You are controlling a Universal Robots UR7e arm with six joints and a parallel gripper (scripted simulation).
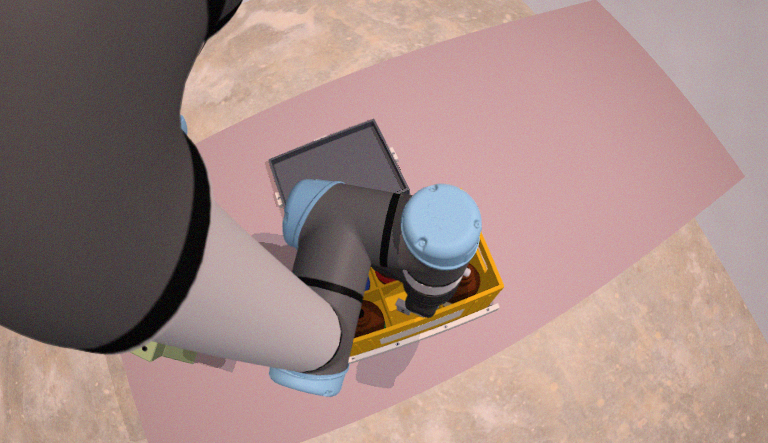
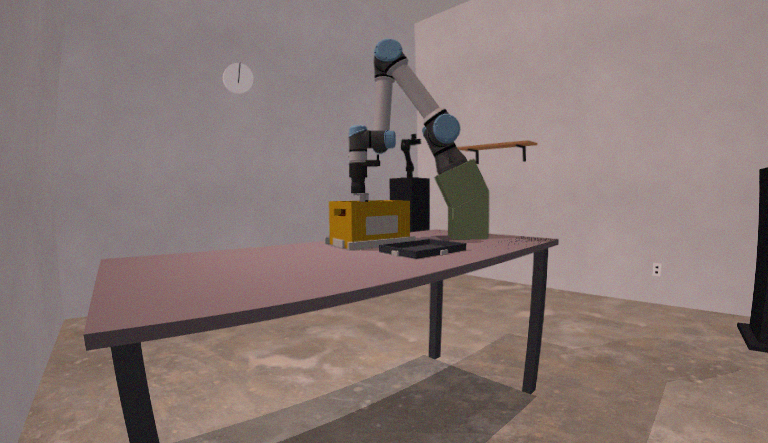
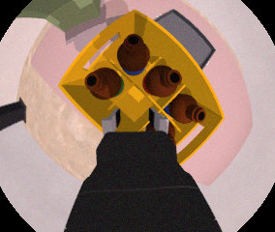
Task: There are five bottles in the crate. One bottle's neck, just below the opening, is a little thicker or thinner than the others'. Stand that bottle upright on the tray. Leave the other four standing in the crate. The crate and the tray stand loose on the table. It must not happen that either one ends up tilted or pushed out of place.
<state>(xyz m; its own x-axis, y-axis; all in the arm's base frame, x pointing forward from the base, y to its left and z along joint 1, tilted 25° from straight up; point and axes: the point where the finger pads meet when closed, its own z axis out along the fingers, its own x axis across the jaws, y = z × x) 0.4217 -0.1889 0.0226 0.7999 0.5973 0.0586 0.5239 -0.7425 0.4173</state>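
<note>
My gripper is now 10 mm short of the crate, 40 mm to the right of it and 80 mm above it. The rest, counted from my hand: glass bottle (90 mm ahead, 20 mm to the right, 70 mm below); then dark tray (20 mm ahead, 320 mm to the left, 150 mm below).
</note>
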